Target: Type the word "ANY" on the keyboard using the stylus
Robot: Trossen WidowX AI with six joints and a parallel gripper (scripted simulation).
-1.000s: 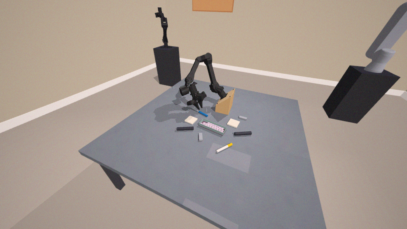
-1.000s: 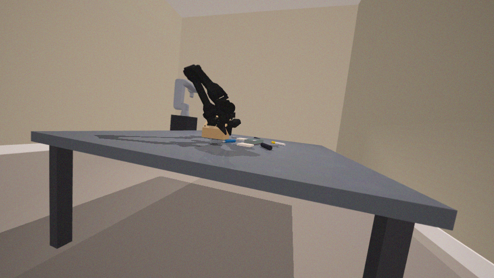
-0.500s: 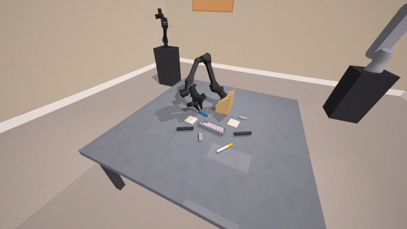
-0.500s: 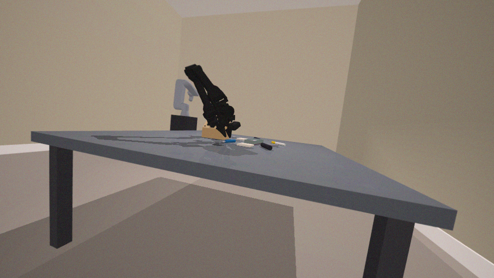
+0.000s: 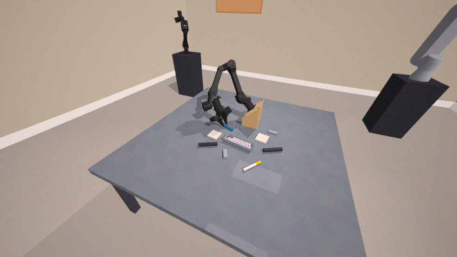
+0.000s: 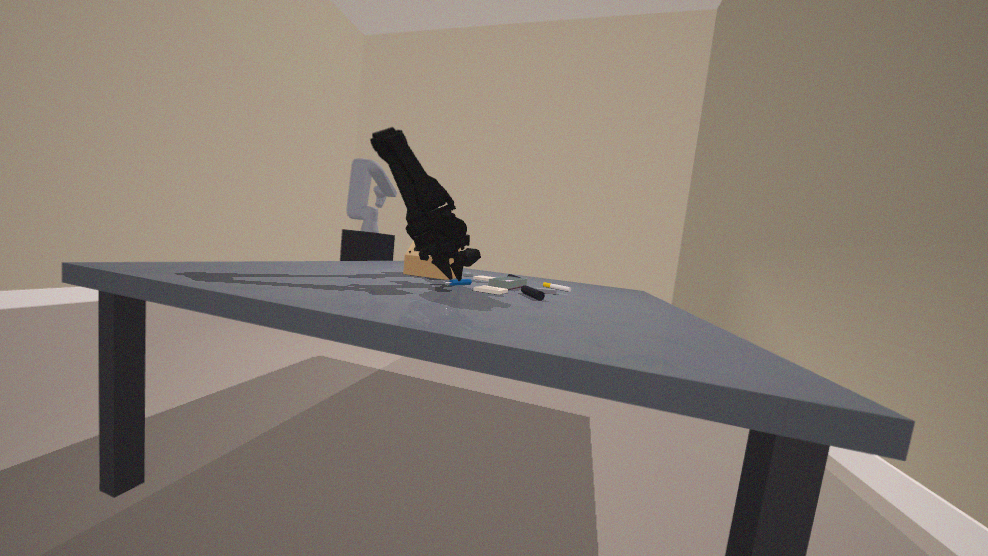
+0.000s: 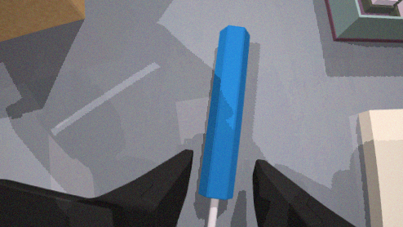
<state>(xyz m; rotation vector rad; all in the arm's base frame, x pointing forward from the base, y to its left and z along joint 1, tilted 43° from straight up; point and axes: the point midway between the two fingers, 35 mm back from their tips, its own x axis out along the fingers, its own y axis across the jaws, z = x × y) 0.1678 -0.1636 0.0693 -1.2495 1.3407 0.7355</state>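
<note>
Now: the blue hexagonal stylus 10 mm below my gripper tip. From my gripper tip the other things lie so: yellow marker 290 mm to the left, 290 mm ahead, 10 mm below; n key 210 mm to the left, 170 mm ahead; H key 160 mm ahead, 140 mm to the left.
</note>
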